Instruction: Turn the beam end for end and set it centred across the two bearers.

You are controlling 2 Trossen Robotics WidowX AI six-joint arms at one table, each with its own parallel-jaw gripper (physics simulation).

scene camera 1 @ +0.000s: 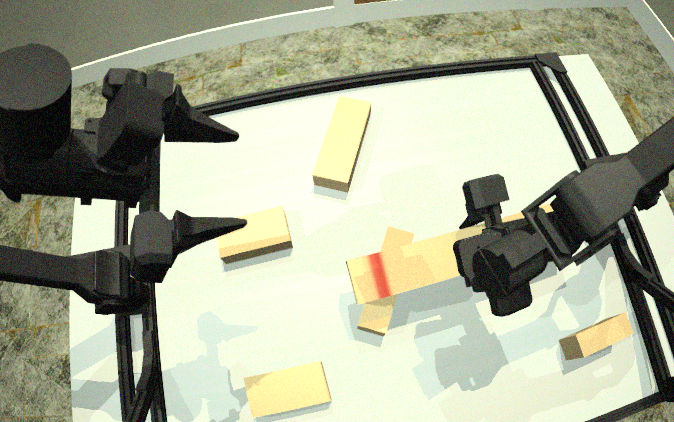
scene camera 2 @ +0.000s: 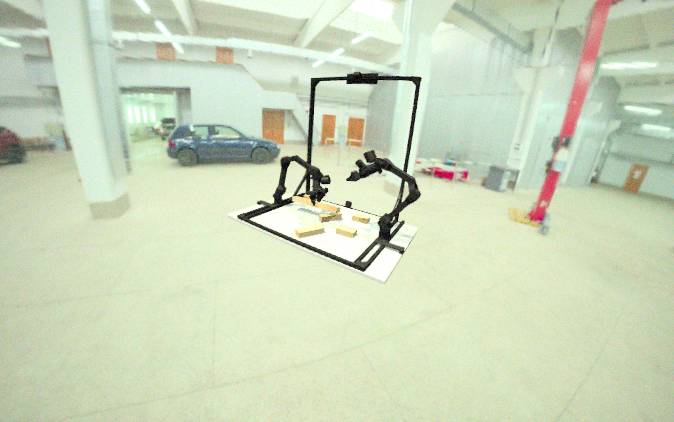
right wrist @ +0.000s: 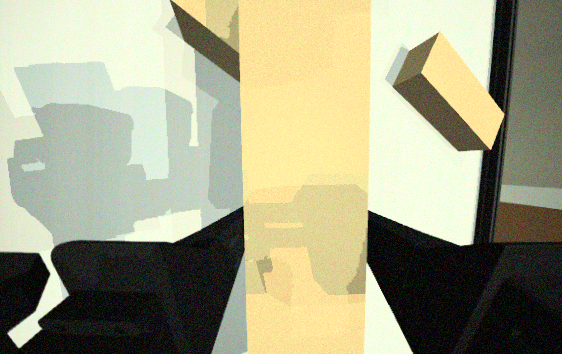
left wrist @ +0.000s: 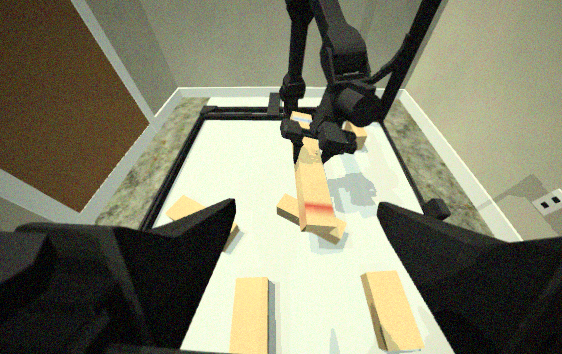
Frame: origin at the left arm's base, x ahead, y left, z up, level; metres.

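Seen in the pictures: left gripper, between the fingertips: [scene camera 1: 241, 178] [scene camera 2: 349, 179] [left wrist: 306, 206]; right gripper, between the fingertips: [scene camera 2: 316, 205] [right wrist: 299, 211] [left wrist: 306, 165]; left arm's base, origin of its link: [scene camera 1: 132, 297] [scene camera 2: 383, 237]; right arm's base, origin of its link: [scene camera 2: 278, 203] [left wrist: 290, 111].
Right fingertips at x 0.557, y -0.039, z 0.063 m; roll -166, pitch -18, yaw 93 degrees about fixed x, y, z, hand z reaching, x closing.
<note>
Offsets run from my right fingertips to a thing's middle.
The long wooden beam {0.008 m up, 0.011 m ahead, 0.002 m right} [scene camera 1: 425, 260] [scene camera 2: 327, 206] [left wrist: 314, 182] [right wrist: 306, 130] has a red band near its left end in scene camera 1; a blue band shows at its far end in the left wrist view. My right gripper [scene camera 1: 470, 250] [scene camera 2: 317, 197] [left wrist: 306, 165] [right wrist: 299, 211] is shut on the beam. The red end is over a slanted block {0.060 m down, 0.123 m back, 0.008 m right} [scene camera 1: 375, 315] [scene camera 2: 330, 217] [left wrist: 287, 207]; any gap is unclear. Two roughly parallel blocks, one {0.063 m down, 0.323 m back, 0.112 m left} [scene camera 1: 255, 235] [scene camera 2: 346, 231] [left wrist: 250, 315] and another {0.063 m down, 0.305 m back, 0.149 m right} [scene camera 1: 288, 390] [scene camera 2: 361, 218] [left wrist: 392, 310], look like the bearers. My left gripper [scene camera 1: 241, 179] [scene camera 2: 352, 176] is open and empty, raised.
A block {0.063 m down, 0.140 m back, 0.261 m left} [scene camera 1: 342, 145] [scene camera 2: 309, 231] [left wrist: 185, 207] [right wrist: 455, 90] lies near the upper middle in scene camera 1. A small block {0.051 m down, 0.203 m ahead, 0.187 m right} [scene camera 1: 602, 335] [left wrist: 356, 135] lies at the lower right there. A black frame [scene camera 1: 370, 79] [scene camera 2: 305, 243] borders the work area.
</note>
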